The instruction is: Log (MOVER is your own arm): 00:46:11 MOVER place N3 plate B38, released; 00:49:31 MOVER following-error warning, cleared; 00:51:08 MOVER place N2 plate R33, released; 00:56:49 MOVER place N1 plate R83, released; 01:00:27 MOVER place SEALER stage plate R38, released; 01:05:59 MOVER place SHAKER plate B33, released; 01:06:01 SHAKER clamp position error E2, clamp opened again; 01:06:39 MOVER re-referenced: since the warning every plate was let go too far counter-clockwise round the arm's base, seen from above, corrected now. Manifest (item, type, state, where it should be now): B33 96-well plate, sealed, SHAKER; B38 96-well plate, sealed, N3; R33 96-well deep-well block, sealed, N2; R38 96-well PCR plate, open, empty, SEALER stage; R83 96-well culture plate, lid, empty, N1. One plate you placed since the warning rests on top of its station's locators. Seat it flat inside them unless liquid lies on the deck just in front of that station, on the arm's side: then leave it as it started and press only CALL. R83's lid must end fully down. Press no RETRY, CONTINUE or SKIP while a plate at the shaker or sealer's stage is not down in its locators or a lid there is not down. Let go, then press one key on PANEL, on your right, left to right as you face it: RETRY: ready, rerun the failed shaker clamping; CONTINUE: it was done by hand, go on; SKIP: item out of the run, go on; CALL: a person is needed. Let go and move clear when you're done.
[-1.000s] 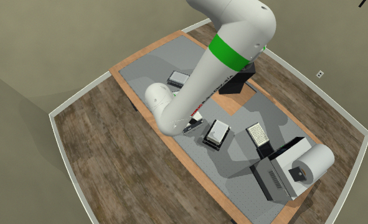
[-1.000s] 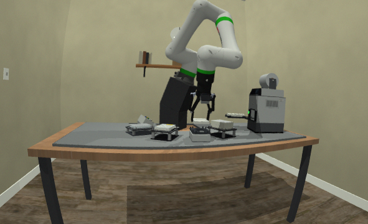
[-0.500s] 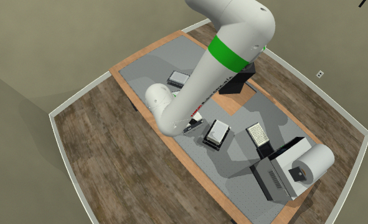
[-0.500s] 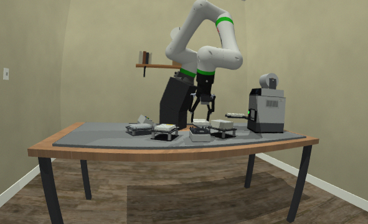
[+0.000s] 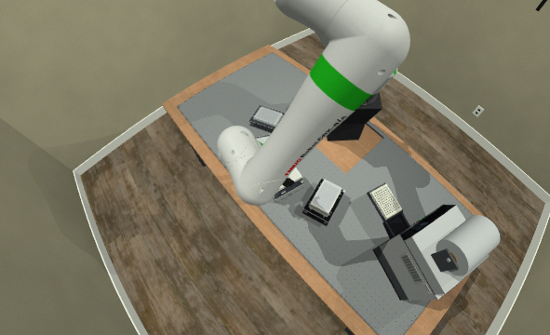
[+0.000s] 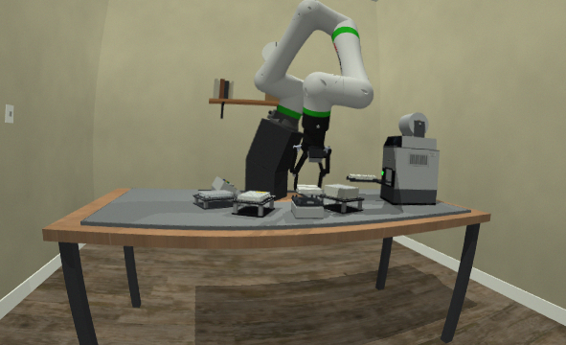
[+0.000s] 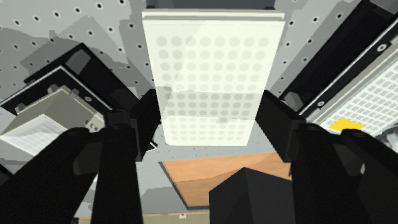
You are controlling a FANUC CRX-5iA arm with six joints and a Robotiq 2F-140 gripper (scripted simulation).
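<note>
Now: hand 3 cm short of the grey shaker, 1 cm to the right of it and 8 cm above it. Round my hand: white retry button 37 cm behind, 19 cm to the right, 5 cm below; then flat plate 23 cm behind, 29 cm to the right, 7 cm below; then PCR plate 16 cm behind, 40 cm to the left.
</note>
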